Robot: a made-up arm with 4 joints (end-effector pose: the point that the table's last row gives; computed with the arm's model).
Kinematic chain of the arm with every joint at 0, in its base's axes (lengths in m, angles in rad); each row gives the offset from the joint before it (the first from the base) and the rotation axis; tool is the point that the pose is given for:
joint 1: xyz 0 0 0.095 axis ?
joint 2: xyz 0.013 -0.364 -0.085 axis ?
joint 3: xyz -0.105 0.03 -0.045 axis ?
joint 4: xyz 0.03 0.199 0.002 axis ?
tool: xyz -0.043 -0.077 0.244
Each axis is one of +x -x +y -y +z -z.
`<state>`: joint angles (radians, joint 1 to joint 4).
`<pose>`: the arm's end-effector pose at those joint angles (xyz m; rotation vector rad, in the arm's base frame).
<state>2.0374 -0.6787 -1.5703 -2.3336</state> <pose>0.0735 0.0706 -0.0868 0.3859 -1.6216 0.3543</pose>
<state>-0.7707 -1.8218 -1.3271 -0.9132</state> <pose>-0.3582 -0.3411 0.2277 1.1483 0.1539 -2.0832</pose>
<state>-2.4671 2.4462 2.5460 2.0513</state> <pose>-0.0145 0.6280 0.0501 -1.0111 -1.5402 -1.7361</pose>
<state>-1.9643 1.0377 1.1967 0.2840</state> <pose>-0.0437 0.2181 0.0033 0.1120 1.3334 -0.7081</pose>
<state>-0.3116 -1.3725 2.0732 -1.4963</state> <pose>-0.1945 -0.2952 -0.2176 -1.7698 2.3493 -0.8522</pose>
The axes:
joint 1: +z
joint 2: -x
joint 3: +z
joint 4: +y

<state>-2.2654 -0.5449 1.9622 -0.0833</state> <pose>-0.2660 0.4716 0.1536 -0.2957 -0.5504 -0.2846</pose>
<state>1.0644 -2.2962 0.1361 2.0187</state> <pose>0.4315 -0.0592 0.2231 -0.6781 -1.4354 -2.3178</pose>
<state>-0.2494 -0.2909 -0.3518 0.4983</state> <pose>-0.0275 -0.3196 0.2245 0.4376 0.4947 -0.5112</pose>
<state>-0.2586 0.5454 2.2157 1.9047</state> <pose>-0.4083 -0.1570 -0.1518 -2.0704 1.7266 1.1541</pose>
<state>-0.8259 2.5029 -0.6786 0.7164</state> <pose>-0.1359 -0.2714 -0.1413 -2.2806 0.4097 -1.4974</pose>
